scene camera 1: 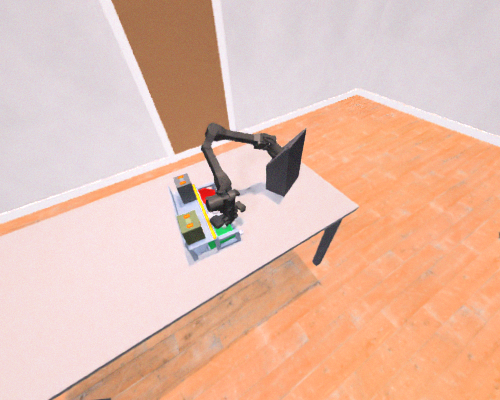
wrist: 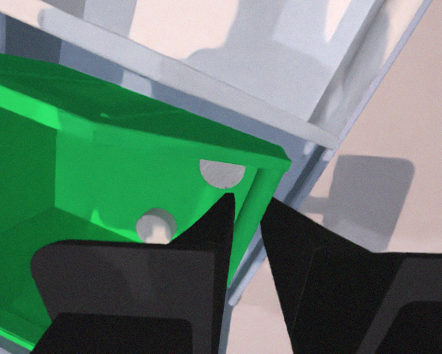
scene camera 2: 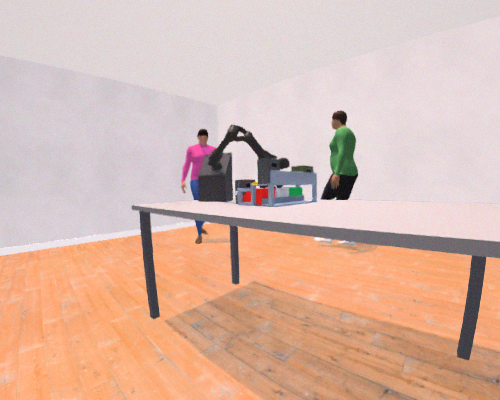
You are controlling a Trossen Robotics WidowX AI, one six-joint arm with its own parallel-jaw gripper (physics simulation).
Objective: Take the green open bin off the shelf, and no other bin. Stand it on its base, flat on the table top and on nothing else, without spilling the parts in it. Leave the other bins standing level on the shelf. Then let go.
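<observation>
The green open bin is on the pale blue shelf, at the end nearer the table's long edge in scene camera 1. Two grey round parts show in it in the wrist view, one near the rim and one lower down. My gripper is shut on the bin's end lip, one finger inside the bin and one outside. The fingers hide part of the bin. A red bin is at the shelf's other end.
A dark box and an olive box stand on the shelf's top, beside a yellow strip. A tall dark block stands on the table by the arm. Two people stand beyond the table.
</observation>
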